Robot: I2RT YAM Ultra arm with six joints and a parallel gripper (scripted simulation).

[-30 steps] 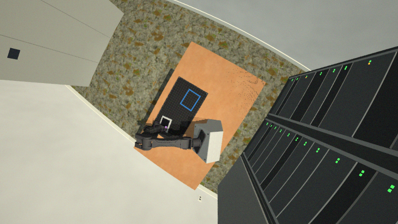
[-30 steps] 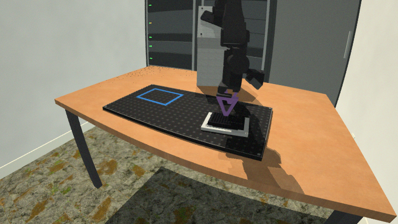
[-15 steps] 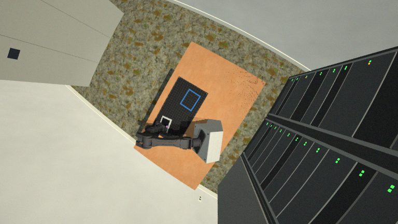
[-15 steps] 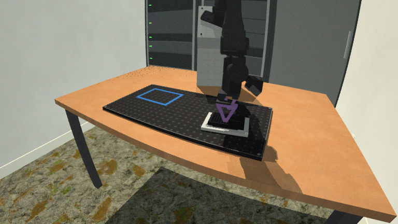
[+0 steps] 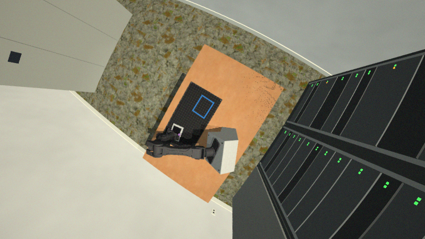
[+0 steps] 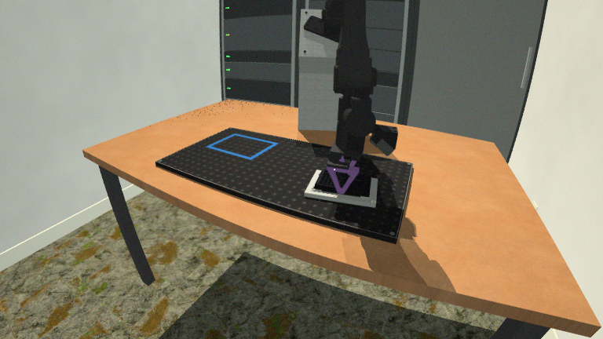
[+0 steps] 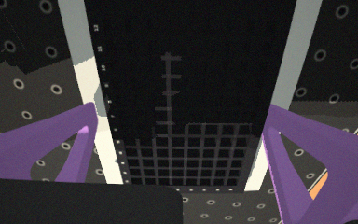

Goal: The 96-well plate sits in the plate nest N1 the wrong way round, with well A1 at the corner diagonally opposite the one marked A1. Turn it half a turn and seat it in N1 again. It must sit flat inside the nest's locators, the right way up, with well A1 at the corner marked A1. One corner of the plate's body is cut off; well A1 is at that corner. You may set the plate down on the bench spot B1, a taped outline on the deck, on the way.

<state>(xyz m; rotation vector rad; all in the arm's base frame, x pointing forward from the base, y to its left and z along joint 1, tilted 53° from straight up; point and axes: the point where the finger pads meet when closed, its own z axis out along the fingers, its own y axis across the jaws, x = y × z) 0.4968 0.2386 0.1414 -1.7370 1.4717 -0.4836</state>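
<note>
My hand is right at the black 96-well plate. The rest, counted from my hand: plate nest N1 (2 cm below); A1 mark (3 cm ahead, 9 cm to the left, 1 cm below).
</note>
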